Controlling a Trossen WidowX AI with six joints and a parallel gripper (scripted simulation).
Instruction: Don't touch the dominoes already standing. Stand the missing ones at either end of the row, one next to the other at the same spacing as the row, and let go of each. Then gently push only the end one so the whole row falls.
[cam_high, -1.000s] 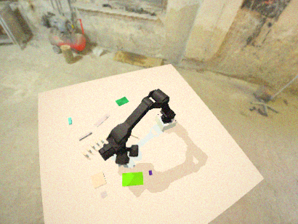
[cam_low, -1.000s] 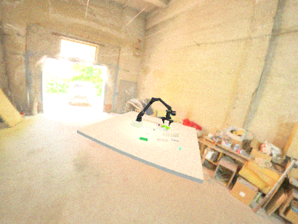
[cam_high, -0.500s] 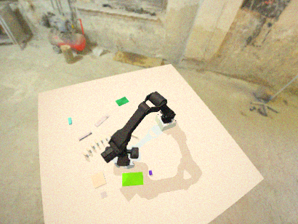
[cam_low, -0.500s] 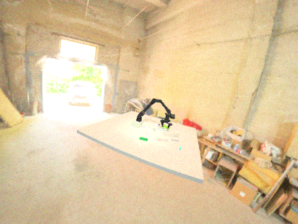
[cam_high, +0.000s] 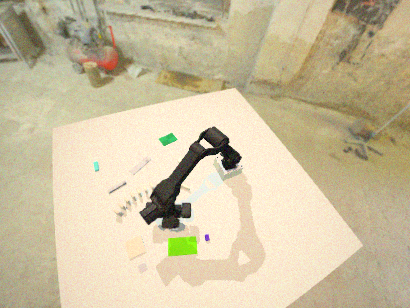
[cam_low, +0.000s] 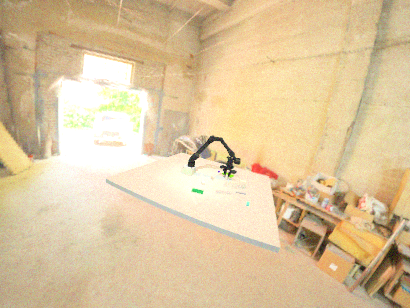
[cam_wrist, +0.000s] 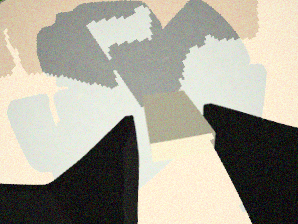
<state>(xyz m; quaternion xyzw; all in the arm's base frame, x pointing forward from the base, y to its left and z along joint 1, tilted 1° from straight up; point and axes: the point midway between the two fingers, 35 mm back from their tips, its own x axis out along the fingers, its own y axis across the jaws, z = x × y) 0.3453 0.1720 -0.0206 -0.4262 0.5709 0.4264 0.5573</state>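
Now: the bright green slab 140 mm to the left of my gripper tip, 30 mm behind it and 20 mm below it. From my gripper tip the other things lie so: beige tile (170 mm ahead, 90 mm to the left, 20 mm below); then small grey square (170 mm to the left, 150 mm ahead, 20 mm below); then small purple cube (140 mm behind, 130 mm to the left, 20 mm below).
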